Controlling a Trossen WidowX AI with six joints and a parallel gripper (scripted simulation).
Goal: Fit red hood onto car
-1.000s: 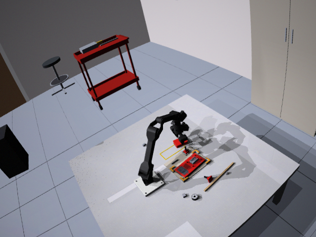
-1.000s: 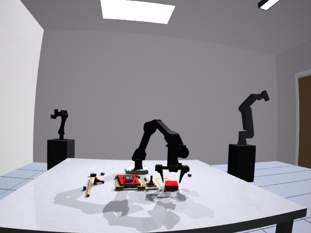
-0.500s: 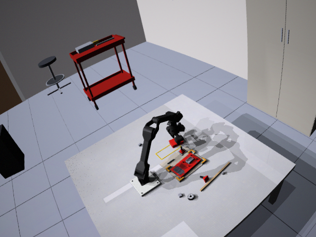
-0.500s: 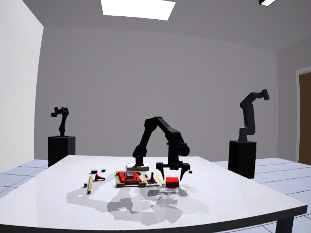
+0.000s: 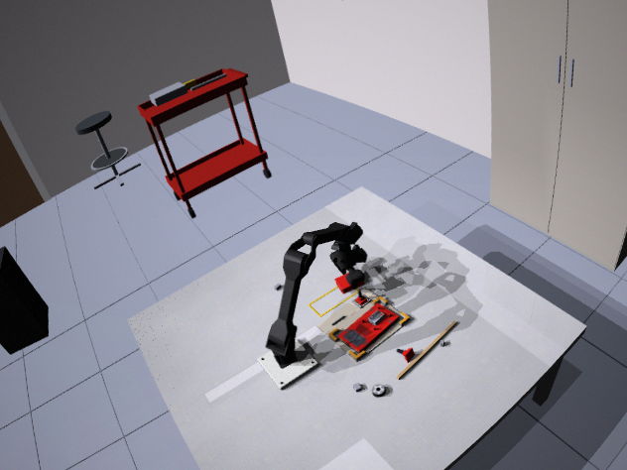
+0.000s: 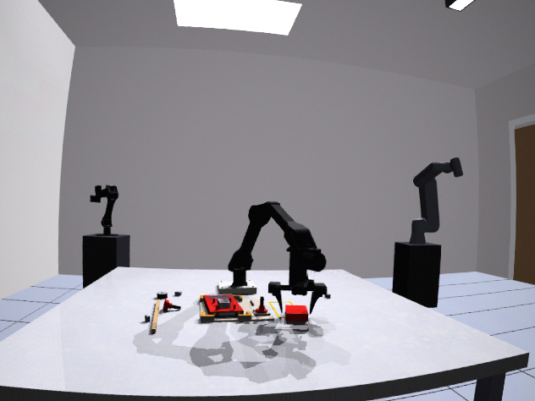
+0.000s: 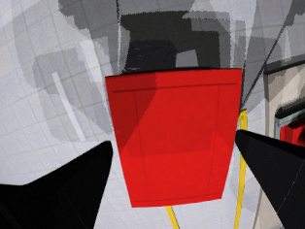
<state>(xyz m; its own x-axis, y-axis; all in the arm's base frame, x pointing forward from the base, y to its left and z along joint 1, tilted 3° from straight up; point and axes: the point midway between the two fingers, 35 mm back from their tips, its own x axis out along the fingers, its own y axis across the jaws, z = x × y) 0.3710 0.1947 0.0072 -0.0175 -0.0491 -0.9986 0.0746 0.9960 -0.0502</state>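
Right now the jig is 60 mm behind my gripper tip and 220 mm to the right of it. From my gripper tip the other things lie so: red hood (10 mm above); wooden stick (40 mm ahead, 440 mm to the right).
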